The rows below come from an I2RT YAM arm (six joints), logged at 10 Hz.
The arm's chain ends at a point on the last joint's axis. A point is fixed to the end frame.
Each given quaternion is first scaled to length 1.
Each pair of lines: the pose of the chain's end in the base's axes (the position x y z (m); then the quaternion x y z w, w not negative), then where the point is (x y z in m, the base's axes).
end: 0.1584, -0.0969, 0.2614, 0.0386, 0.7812, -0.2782, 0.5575
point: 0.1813 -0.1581 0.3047
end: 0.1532, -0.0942, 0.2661, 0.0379, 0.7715, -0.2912, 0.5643
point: 0.1746 -0.1544 0.3115
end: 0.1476, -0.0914, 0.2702, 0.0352, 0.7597, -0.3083, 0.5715
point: 0.1673 -0.1501 0.3183
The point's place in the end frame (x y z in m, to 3 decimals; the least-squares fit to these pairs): -0.032 -0.060 0.039
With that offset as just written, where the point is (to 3 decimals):
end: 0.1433, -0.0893, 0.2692, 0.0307, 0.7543, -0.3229, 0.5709
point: 0.162 -0.147 0.319
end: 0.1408, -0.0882, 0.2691, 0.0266, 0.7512, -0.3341, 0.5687
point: 0.159 -0.145 0.320
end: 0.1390, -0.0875, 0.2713, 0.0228, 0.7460, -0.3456, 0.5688
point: 0.157 -0.143 0.324
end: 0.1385, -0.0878, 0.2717, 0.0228, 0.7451, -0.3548, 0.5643
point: 0.156 -0.143 0.325
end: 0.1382, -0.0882, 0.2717, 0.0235, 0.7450, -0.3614, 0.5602
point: 0.156 -0.143 0.325
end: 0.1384, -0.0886, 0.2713, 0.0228, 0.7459, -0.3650, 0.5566
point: 0.156 -0.143 0.325
